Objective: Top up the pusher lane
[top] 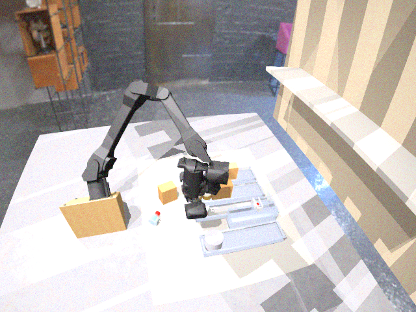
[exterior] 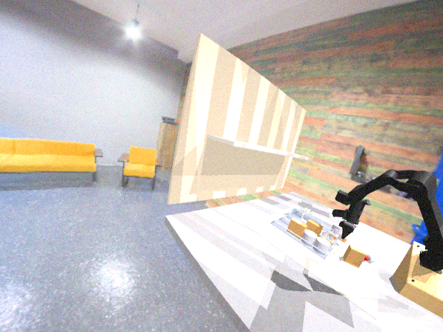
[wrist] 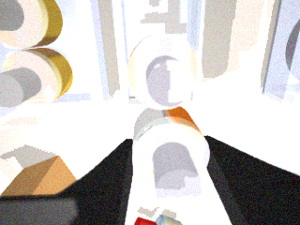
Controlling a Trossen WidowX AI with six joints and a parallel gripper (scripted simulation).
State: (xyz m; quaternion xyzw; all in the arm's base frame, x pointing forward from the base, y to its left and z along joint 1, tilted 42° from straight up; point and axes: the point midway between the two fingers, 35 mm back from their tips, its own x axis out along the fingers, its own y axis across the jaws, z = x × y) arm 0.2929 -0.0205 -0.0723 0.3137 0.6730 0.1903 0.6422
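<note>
The orange box lies 110 mm to the left of my gripper tip, 50 mm behind it and 10 mm below it. Round my gripper tip: red mark 220 mm ahead, 70 mm to the right, 20 mm above.
</note>
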